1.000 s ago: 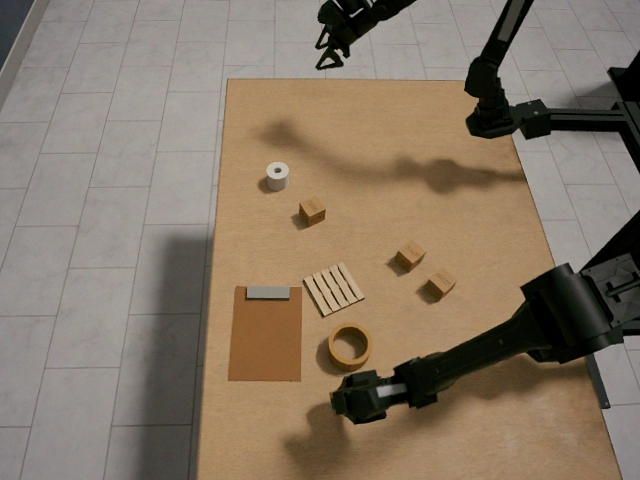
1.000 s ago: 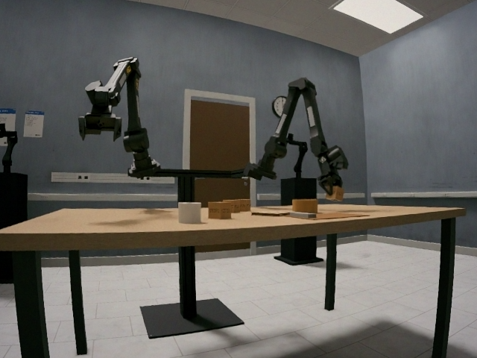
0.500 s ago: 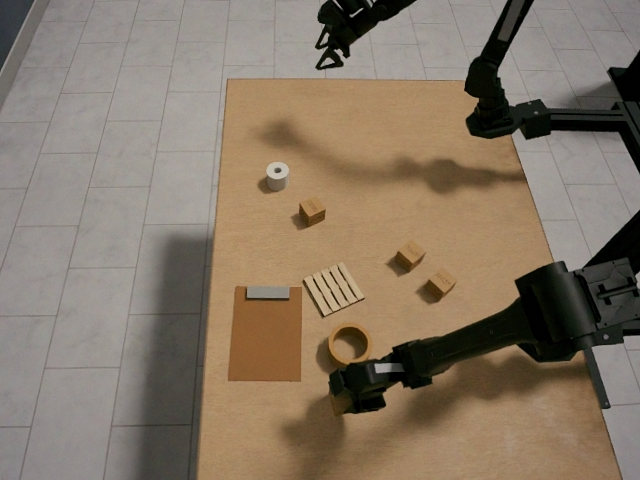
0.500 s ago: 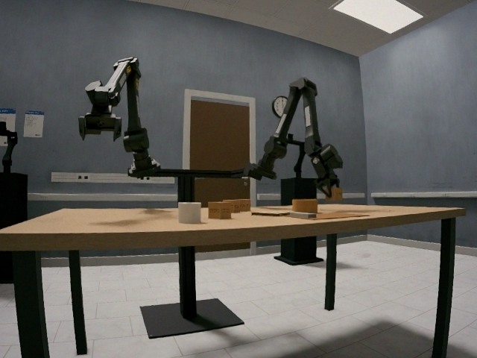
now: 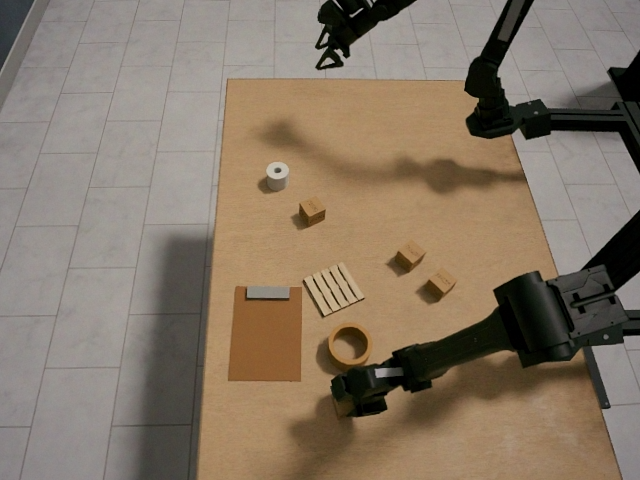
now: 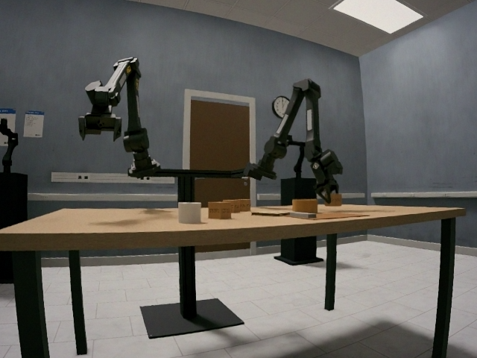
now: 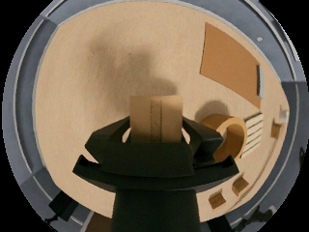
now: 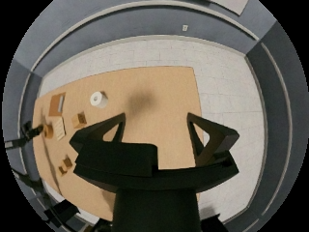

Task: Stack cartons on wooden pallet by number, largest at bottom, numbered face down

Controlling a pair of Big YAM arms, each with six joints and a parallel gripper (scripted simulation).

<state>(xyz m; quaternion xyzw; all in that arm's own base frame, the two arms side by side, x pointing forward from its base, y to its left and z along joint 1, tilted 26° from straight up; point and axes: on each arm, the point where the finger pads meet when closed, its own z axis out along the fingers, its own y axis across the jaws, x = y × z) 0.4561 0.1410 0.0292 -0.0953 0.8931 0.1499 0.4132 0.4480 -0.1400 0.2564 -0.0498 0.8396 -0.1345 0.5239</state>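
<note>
Right now the white roll is 180 mm ahead of my left hand, 670 mm to the right of it and 20 mm below it.
</note>
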